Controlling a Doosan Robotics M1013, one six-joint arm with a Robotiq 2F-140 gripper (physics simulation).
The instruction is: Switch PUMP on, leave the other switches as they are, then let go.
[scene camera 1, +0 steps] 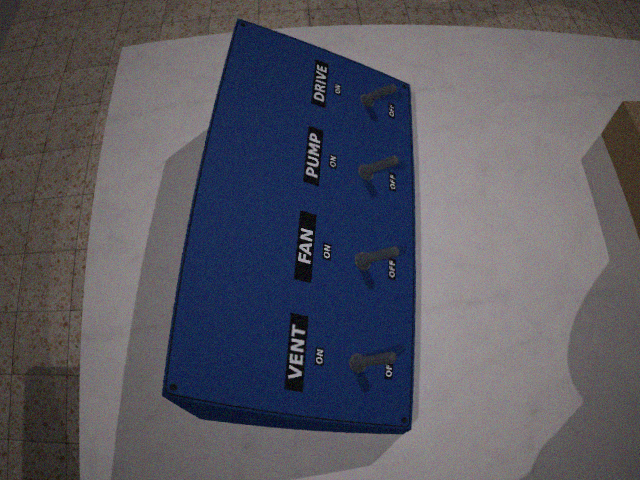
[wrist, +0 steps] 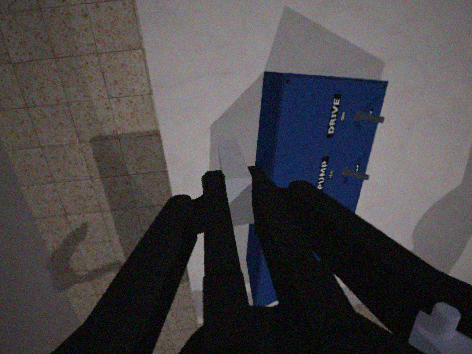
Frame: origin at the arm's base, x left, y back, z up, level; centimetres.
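Seen in the pictures: gripper, fingertip midpoint: (wrist: 228,158).
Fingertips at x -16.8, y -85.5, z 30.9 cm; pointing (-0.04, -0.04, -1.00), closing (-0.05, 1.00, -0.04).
Pixels of each thing's middle, then the offset from my fingertips to it. Level surfaces: height alone.
- blue switch panel, body centre: (scene camera 1: 304,222) (wrist: 305,189) dz -35.4, dx +20.3, dy +18.6 cm
- PUMP lever, body centre: (scene camera 1: 381,165) (wrist: 357,175) dz -30.5, dx +15.1, dy +28.1 cm
- DRIVE lever, body centre: (scene camera 1: 381,92) (wrist: 371,118) dz -30.5, dx +3.2, dy +29.2 cm
- FAN lever, body centre: (scene camera 1: 379,255) dz -30.5, dx +27.1, dy +27.0 cm
- VENT lever, body centre: (scene camera 1: 376,359) dz -30.5, dx +39.0, dy +25.9 cm
- pale table, surface height: dz -41.7 cm
The blue switch panel (scene camera 1: 242,217) (wrist: 305,115) lies on a pale table. The PUMP lever (scene camera 1: 379,166) (wrist: 356,174) leans toward its OFF label. The DRIVE lever (scene camera 1: 379,96) (wrist: 370,118), FAN lever (scene camera 1: 378,257) and VENT lever (scene camera 1: 374,360) also lean toward OFF. My gripper (wrist: 228,158) is shut, with no lever between its fingers. In the wrist view its dark fingers appear over the panel's left edge, left of the PUMP lever and apart from it, hiding the panel's lower part. The gripper does not show in the scene view.
The pale table (scene camera 1: 496,206) (wrist: 200,65) extends around the panel. A brown block (scene camera 1: 625,149) shows at the right edge of the scene view. Tiled floor (scene camera 1: 41,206) (wrist: 75,65) lies beyond the table's left edge. Shadows fall on the table and floor.
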